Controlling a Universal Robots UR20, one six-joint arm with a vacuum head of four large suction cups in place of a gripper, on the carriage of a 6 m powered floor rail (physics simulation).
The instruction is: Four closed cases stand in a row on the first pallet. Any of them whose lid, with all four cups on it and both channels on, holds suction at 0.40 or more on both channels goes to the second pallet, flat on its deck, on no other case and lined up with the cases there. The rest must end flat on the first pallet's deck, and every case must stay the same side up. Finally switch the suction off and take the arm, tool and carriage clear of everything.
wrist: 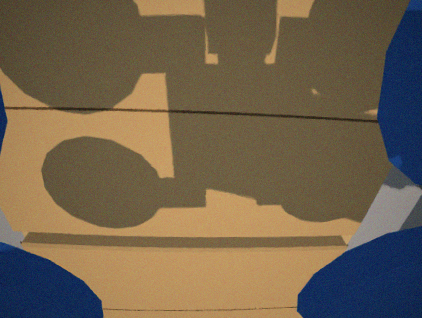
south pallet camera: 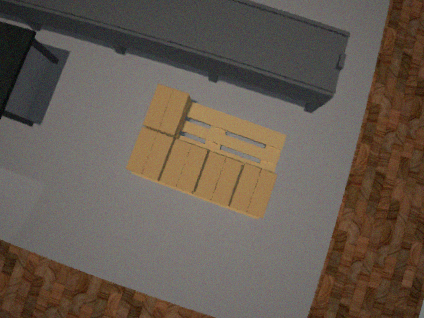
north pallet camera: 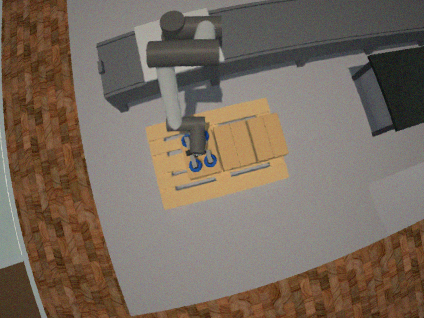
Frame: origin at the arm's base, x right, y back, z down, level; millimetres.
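Where they show: hand, tool point: (wrist: 197, 219).
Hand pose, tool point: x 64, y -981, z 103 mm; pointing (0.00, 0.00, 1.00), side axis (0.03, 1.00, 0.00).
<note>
Each offset is from my tool point to the top centre of the thing.
The first pallet (north pallet camera: 230, 186) bears three closed tan cases. My suction head (north pallet camera: 199, 150) (wrist: 205, 192) is over the left case {dz +108, dx -2, dy -4 mm} (north pallet camera: 206, 173) (wrist: 100, 125) in the north view. Its blue cups stand a little above the lid, apart from their shadows in the wrist view, and hold nothing. The middle case {dz +108, dx -305, dy -11 mm} (north pallet camera: 235, 145) (wrist: 200, 280) and the right case {dz +108, dx -608, dy -18 mm} (north pallet camera: 270, 137) lie flat beside it. In the south view, the second pallet (south pallet camera: 240, 125) bears a row of cases (south pallet camera: 185, 165) along its lower side and one case (south pallet camera: 167, 110) at its upper left corner, all flat.
The long grey rail (north pallet camera: 325, 30) (south pallet camera: 200, 45) runs behind both pallets. The white carriage (north pallet camera: 150, 34) stands near its left end in the north view, with the arm reaching down from it. A dark box-like structure (north pallet camera: 400, 90) (south pallet camera: 10, 65) stands near the rail, between the pallet areas.
</note>
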